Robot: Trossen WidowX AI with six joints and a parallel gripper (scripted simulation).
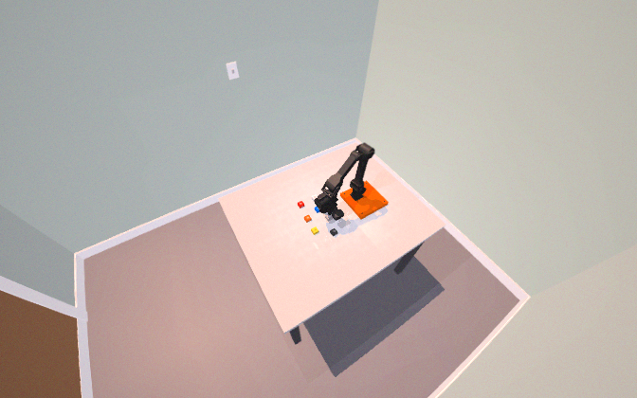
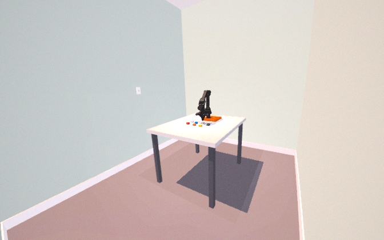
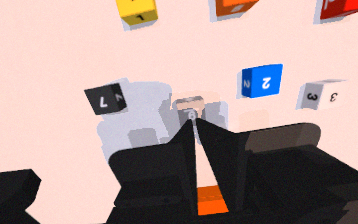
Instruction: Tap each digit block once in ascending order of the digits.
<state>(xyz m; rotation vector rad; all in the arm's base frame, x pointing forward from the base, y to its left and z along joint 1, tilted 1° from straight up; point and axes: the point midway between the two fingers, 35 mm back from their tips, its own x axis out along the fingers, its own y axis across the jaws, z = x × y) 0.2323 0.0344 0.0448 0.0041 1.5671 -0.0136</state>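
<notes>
Right now my gripper tip is 3 cm above the grey block. The rest, counted from my gripper tip: blue block: 2 cm ahead, 9 cm to the right, 3 cm below; then yellow block: 12 cm ahead, 3 cm to the left, 3 cm below; then dark block: 4 cm ahead, 10 cm to the left, 3 cm below.
</notes>
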